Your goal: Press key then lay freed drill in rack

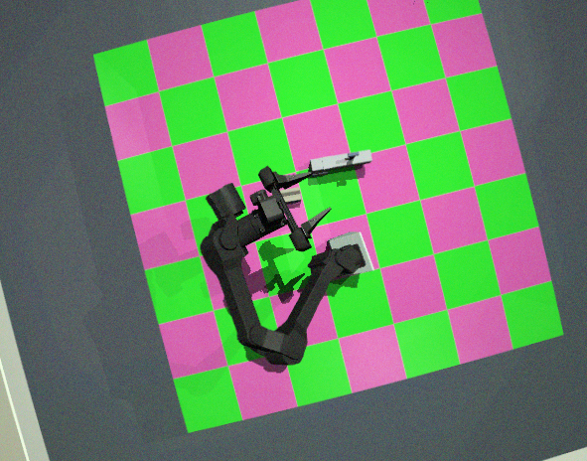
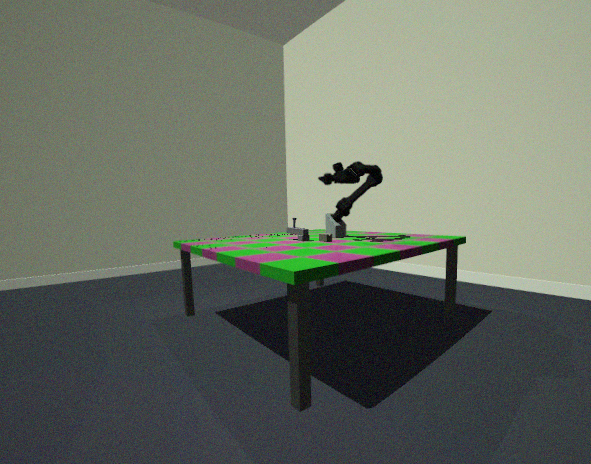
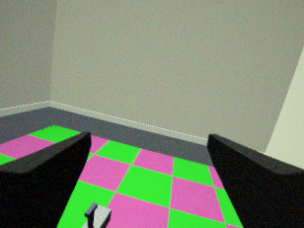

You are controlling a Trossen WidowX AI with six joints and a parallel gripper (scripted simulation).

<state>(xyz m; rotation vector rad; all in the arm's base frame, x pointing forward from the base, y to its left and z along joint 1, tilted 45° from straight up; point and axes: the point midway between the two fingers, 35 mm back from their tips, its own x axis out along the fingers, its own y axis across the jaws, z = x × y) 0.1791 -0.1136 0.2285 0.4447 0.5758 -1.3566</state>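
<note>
The small dark pin lies 8 cm ahead of my gripper tip, 15 cm to the right of it and 26 cm below it. Also, from my gripper tip: drill: 9 cm ahead, 10 cm to the right, 31 cm below; then grey holder block: 9 cm ahead, 12 cm to the right, 32 cm below; then rack: 5 cm ahead, 6 cm to the left, 34 cm below.
</note>
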